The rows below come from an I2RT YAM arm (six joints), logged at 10 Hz.
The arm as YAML. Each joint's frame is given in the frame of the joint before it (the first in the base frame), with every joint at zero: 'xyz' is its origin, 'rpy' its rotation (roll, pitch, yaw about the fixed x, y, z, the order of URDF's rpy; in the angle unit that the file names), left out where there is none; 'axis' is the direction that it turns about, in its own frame. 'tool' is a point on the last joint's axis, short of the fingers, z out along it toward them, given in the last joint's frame.
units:
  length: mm
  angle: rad
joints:
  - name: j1
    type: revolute
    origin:
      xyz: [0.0, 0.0, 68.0]
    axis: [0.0, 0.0, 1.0]
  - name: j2
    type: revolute
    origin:
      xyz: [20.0, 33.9, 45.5]
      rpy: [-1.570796, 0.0, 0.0]
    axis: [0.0, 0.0, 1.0]
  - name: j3
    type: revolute
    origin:
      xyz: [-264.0, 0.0, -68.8]
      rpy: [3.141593, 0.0, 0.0]
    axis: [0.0, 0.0, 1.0]
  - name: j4
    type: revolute
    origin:
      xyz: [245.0, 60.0, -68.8]
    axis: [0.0, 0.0, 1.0]
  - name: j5
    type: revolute
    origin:
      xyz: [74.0, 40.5, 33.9]
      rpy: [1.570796, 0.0, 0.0]
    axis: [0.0, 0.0, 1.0]
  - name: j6
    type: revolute
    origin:
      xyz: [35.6, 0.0, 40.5]
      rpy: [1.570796, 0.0, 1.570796]
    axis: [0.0, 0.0, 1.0]
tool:
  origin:
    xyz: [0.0, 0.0, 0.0]
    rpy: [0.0, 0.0, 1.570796]
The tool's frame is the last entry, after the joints.
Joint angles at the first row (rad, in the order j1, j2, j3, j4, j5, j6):
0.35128, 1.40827, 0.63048, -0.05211, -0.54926, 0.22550
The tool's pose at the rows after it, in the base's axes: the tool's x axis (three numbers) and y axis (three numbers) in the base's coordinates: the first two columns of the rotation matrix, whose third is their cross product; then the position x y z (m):
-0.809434 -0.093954 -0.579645 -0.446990 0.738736 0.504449 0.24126 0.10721 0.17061
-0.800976 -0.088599 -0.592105 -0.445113 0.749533 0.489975 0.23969 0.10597 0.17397
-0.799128 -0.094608 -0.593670 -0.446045 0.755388 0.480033 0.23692 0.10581 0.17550
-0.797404 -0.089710 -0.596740 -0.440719 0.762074 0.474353 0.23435 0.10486 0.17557
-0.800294 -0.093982 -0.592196 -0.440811 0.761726 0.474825 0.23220 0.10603 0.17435
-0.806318 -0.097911 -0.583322 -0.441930 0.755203 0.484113 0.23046 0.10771 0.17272
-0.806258 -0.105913 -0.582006 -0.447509 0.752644 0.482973 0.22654 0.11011 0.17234
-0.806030 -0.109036 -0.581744 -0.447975 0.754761 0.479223 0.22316 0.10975 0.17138
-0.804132 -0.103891 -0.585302 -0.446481 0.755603 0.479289 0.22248 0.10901 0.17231
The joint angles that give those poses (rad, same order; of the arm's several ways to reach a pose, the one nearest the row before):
0.35129, 1.39440, 0.63352, -0.06748, -0.51854, 0.22091
0.35127, 1.37448, 0.63049, -0.07211, -0.49858, 0.22089
0.35586, 1.35915, 0.62743, -0.08740, -0.48631, 0.21630
0.35739, 1.34532, 0.61666, -0.08593, -0.47409, 0.22087
0.36504, 1.34220, 0.61053, -0.08746, -0.47092, 0.22394
0.37272, 1.34379, 0.60593, -0.08742, -0.47853, 0.23007
0.38805, 1.33308, 0.59677, -0.08896, -0.47253, 0.23467
0.39266, 1.32083, 0.58453, -0.09052, -0.46635, 0.23466
0.39114, 1.31309, 0.58140, -0.08899, -0.46483, 0.23775

